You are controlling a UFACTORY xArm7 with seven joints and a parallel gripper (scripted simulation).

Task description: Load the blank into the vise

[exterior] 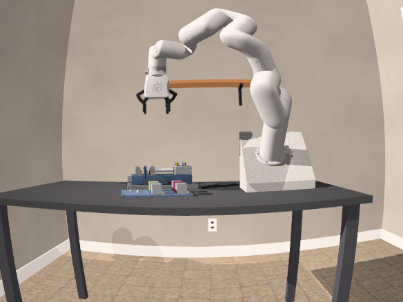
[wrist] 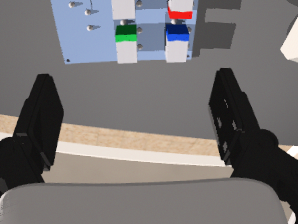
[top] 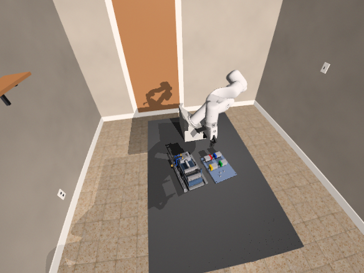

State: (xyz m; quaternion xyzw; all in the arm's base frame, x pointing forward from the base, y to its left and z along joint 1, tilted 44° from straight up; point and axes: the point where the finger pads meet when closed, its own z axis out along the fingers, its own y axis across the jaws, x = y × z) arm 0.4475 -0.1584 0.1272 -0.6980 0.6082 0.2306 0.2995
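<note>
Now: the blue infeed plate 11 cm to the left of my hand and 32 cm below it. The rest, counted from my hand: green-end blank (1 cm behind, 15 cm to the left, 29 cm below); then red-ended blank (8 cm behind, 5 cm to the left, 29 cm below); then blue-end blank (9 cm behind, 14 cm to the left, 29 cm below).
</note>
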